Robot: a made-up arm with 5 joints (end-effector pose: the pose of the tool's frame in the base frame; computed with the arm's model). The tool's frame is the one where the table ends.
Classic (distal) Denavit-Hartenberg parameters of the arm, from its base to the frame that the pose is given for. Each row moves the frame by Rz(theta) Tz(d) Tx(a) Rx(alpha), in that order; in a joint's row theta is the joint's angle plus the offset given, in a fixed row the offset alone. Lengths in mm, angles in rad.
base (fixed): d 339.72  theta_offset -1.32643  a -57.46  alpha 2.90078
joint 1: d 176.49  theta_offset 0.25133  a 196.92  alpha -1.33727
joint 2: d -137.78  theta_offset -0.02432  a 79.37  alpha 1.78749
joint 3: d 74.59  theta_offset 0  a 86.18  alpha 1.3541
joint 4: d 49.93  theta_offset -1.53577  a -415  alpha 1.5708
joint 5: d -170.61  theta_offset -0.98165  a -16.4  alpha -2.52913
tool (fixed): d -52.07  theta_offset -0.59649  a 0  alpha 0
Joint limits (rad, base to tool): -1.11..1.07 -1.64..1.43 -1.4..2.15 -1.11..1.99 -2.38..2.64
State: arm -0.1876 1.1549 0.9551 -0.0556 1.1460
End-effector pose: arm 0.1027 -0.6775 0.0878 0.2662 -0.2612 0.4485 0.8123
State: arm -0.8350 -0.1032 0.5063 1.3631 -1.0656
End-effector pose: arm 0.1789 0.3556 -0.0316 0.2417 -0.9329 0.2020 0.1747
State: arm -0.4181 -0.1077 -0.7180 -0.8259 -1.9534
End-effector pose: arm 0.6479 -0.2610 -0.1106 0.2431 0.3503 -0.6154 0.6629
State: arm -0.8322 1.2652 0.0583 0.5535 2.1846
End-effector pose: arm 0.5349 -0.2622 -0.0162 0.6010 0.4076 0.2677 0.6333
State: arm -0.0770 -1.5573 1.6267 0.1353 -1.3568
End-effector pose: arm 0.0333 0.3948 0.1022 0.1018 -0.5435 0.0392 0.8323
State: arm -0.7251 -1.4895 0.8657 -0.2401 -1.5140
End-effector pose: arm -0.2480 0.3067 -0.0971 0.2710 -0.7434 0.4303 0.4345
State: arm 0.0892 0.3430 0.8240 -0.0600 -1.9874
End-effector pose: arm -0.0278 -0.5622 -0.1960 -0.6531 -0.1781 0.7201 0.1523
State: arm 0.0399 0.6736 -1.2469 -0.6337 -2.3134
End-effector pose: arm 0.5259 -0.4792 0.1247 -0.0774 0.2064 -0.5994 0.7695
